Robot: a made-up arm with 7 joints. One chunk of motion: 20 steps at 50 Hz.
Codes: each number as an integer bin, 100 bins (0 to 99) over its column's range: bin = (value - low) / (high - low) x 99, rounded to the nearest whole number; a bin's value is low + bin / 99 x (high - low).
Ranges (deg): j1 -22..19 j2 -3..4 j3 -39..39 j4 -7..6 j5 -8..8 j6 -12..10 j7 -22..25
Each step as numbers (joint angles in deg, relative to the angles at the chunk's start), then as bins.
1 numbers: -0.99 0.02 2.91 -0.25 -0.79 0.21 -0.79
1 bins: 51 43 53 51 45 55 45
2 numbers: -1.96 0.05 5.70 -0.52 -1.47 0.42 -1.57
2 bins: 48 43 57 49 40 56 43
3 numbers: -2.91 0.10 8.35 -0.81 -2.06 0.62 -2.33
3 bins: 46 44 60 47 37 57 41
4 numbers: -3.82 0.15 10.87 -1.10 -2.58 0.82 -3.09
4 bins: 44 45 63 45 34 58 40
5 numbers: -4.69 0.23 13.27 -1.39 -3.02 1.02 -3.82
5 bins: 42 46 66 43 31 59 38
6 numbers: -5.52 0.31 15.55 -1.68 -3.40 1.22 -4.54
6 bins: 40 47 69 41 28 59 37
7 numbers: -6.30 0.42 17.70 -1.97 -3.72 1.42 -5.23
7 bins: 38 48 72 38 26 60 35
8 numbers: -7.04 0.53 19.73 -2.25 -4.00 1.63 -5.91
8 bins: 36 50 75 36 25 61 34
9 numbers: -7.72 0.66 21.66 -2.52 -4.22 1.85 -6.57
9 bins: 34 52 77 34 23 62 33
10 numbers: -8.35 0.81 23.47 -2.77 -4.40 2.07 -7.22
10 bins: 33 54 79 32 22 63 31
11 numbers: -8.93 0.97 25.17 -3.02 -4.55 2.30 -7.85
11 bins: 32 56 81 30 21 64 30
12 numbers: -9.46 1.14 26.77 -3.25 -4.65 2.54 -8.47
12 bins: 30 59 83 29 21 65 28
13 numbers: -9.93 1.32 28.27 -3.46 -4.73 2.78 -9.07
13 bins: 29 61 85 27 20 67 27
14 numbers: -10.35 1.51 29.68 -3.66 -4.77 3.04 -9.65
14 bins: 28 64 87 25 20 68 26
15 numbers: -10.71 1.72 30.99 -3.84 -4.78 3.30 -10.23
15 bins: 27 67 89 24 20 69 25
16 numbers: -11.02 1.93 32.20 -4.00 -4.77 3.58 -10.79
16 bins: 27 70 90 23 20 70 24
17 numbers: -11.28 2.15 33.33 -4.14 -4.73 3.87 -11.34
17 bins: 26 73 92 22 20 71 22
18 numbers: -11.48 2.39 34.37 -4.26 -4.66 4.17 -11.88
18 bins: 25 76 93 21 21 73 21
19 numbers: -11.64 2.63 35.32 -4.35 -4.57 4.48 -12.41
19 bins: 25 80 94 20 21 74 20
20 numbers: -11.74 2.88 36.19 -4.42 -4.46 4.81 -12.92
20 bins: 25 83 95 20 22 76 19
